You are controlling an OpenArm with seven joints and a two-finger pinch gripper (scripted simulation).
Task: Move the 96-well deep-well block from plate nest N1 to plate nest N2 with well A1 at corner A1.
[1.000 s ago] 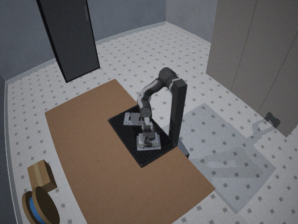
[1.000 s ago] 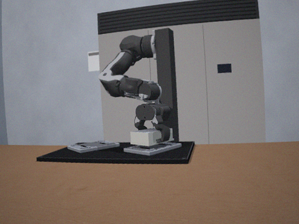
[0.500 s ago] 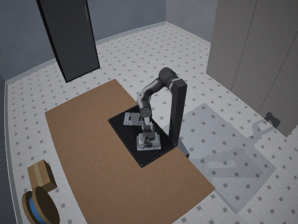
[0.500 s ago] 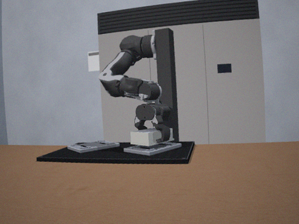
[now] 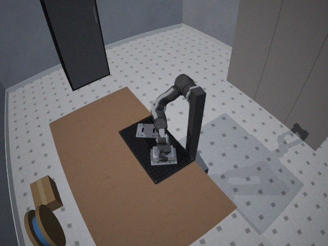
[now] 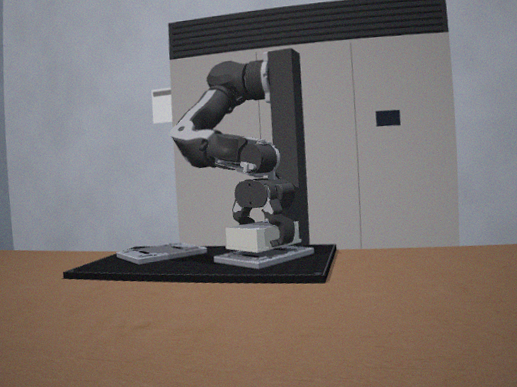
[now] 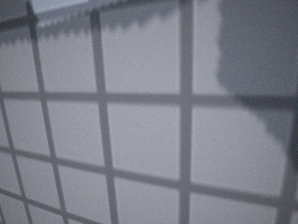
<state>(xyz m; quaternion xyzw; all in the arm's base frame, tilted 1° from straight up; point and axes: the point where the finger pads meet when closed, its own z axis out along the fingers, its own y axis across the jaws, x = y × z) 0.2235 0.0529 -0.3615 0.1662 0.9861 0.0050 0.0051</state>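
My gripper is now 1 cm below the white deep-well block. Round my hand: nest (1 cm ahead, 24 cm to the right, 3 cm below).
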